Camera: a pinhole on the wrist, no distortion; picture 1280 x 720 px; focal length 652.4 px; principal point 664.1 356.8 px. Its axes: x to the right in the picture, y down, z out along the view. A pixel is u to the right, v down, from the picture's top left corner.
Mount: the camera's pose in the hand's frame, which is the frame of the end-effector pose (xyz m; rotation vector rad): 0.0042 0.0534 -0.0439 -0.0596 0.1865 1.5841
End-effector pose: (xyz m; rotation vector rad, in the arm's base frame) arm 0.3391 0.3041 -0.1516 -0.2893 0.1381 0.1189
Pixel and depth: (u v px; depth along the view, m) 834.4 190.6 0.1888
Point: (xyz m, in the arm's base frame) 0.4013 0.4743 -0.0742
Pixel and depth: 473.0 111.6 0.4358
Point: 0.5873 0.4356 0.1896
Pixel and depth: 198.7 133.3 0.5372
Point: 0.6696 0.2542 0.3802
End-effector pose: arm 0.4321 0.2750 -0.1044 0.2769 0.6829 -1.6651
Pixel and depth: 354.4 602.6 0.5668
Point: 0.4546 0.0827 0.4717
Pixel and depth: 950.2 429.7 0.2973
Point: 0.6964 0.1325 0.0203
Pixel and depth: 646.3 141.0 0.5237
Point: 0.5895 -0.1763 0.1097
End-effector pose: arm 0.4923 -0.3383 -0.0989 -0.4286 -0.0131 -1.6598
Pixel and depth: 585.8 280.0 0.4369
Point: 0.6584 -0.3357 0.2724
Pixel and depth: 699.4 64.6 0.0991
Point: 0.5733 -0.3900 -0.0551
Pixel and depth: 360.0 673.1 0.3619
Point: 0.5408 -0.1076 0.2035
